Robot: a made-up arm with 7 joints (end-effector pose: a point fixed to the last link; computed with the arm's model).
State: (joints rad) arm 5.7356 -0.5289 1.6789 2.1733 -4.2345 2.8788 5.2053
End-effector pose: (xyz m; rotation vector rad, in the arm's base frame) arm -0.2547 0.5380 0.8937 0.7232 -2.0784 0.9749
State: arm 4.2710 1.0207 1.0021 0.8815 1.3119 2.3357 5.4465
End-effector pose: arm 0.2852 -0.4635 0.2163 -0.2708 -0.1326 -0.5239
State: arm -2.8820 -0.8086 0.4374 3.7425 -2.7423 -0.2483 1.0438
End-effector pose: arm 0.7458 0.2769 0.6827 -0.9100 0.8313 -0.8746
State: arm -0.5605 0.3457 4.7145 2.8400 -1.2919 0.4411 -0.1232
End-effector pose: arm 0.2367 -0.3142 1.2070 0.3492 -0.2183 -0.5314
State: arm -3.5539 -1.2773 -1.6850 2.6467 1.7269 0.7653 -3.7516
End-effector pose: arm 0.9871 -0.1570 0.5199 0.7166 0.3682 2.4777
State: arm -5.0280 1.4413 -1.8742 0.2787 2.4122 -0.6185 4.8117
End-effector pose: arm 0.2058 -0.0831 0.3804 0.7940 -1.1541 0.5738
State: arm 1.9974 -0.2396 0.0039 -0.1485 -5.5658 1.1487 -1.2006
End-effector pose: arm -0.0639 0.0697 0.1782 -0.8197 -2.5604 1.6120
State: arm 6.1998 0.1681 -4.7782 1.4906 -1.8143 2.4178 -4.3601
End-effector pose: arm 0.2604 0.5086 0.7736 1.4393 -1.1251 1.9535
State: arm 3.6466 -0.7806 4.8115 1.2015 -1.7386 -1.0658 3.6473
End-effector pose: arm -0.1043 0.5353 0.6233 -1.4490 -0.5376 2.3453
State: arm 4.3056 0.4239 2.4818 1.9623 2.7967 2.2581 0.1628
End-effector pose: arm 0.2174 -0.1014 1.1433 0.1056 -1.4005 0.4056
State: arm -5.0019 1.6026 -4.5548 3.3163 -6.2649 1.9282 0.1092
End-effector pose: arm 0.2874 0.9000 0.2167 -1.1861 -0.9549 1.2849
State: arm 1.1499 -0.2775 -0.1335 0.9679 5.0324 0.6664 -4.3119
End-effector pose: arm 0.2807 0.4316 0.6350 -2.3786 0.1740 -1.3402
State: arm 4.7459 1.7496 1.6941 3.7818 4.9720 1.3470 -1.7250
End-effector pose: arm -0.2749 -0.8195 0.0042 2.9227 -0.7767 0.3395
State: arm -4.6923 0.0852 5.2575 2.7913 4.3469 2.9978 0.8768
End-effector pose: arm 0.1137 0.0716 1.1259 1.1819 -2.4285 0.3528
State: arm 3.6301 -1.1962 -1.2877 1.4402 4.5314 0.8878 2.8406
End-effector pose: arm 0.0636 0.7433 0.5800 -2.0812 0.4134 0.4666
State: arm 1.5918 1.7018 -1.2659 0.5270 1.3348 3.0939 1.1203
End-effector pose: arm 0.3179 0.1543 0.0624 0.4189 -1.9041 -1.8375
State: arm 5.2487 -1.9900 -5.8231 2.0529 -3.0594 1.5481 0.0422
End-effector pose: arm -0.3181 0.9263 0.2772 -1.4988 -1.7911 0.0450
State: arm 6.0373 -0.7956 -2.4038 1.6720 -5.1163 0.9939 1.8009
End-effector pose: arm -0.8301 -0.2447 0.3606 1.5720 0.7355 -0.6229
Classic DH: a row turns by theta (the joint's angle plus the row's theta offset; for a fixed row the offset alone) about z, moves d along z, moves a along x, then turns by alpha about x. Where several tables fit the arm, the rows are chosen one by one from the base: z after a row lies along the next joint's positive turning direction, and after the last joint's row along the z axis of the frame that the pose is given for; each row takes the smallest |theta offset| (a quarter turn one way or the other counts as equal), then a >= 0, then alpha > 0; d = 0 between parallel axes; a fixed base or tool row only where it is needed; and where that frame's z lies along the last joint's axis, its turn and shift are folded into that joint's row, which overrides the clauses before.
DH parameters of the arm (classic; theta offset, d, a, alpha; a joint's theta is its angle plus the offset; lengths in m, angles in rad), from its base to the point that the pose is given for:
joint 1: 0 0.248 0 -1.5708
joint 2: 0 0 0 1.5708
joint 3: 0 0.463 0.081 1.5708
joint 4: 0 0 0.105 1.5708
joint 5: 0 0.463 0 1.5708
joint 6: 0 0 0.059 -1.5708
joint 7: 0 0.075 0 0

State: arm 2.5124 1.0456 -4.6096 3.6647 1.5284 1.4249 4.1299
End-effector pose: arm -0.4316 0.6589 0.7179 0.0820 0.3915 -0.1212
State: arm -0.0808 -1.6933 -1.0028 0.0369 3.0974 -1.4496 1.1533
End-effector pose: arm -0.0659 -0.0979 0.3027 -1.4990 -2.0680 -1.3358
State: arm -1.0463 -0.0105 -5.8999 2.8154 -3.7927 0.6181 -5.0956
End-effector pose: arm 0.1221 -0.0938 1.2739 -0.4068 0.0616 -0.0659
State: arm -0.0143 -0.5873 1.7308 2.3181 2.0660 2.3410 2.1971
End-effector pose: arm -0.5939 0.3026 0.9083 1.9981 0.9287 -0.9466
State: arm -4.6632 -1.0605 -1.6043 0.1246 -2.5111 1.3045 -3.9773
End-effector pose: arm 0.2949 0.0402 0.1838 -2.6859 0.5850 -1.3706
